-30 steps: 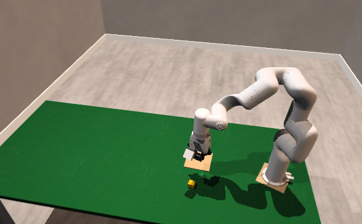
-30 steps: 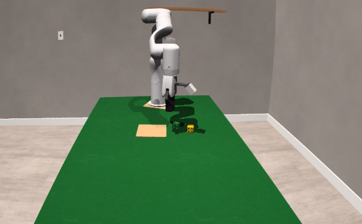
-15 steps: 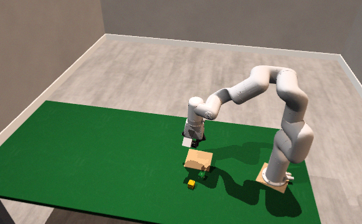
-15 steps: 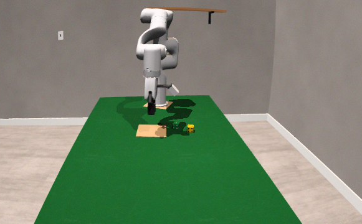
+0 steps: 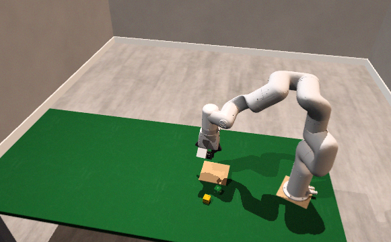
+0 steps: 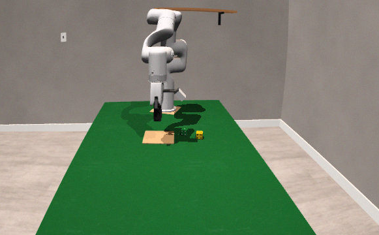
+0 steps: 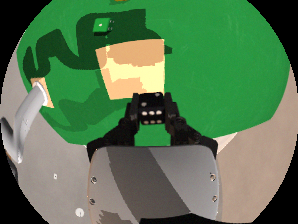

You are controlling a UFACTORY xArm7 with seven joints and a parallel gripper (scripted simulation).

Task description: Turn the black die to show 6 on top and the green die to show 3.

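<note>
The tan mat lies 120 mm below my hand and 40 mm behind it. Also, from my hand: green die: 120 mm to the left, 110 mm below, 80 mm behind; then yellow die: 190 mm to the left, 110 mm below, 30 mm behind; then black die: 10 mm below.
</note>
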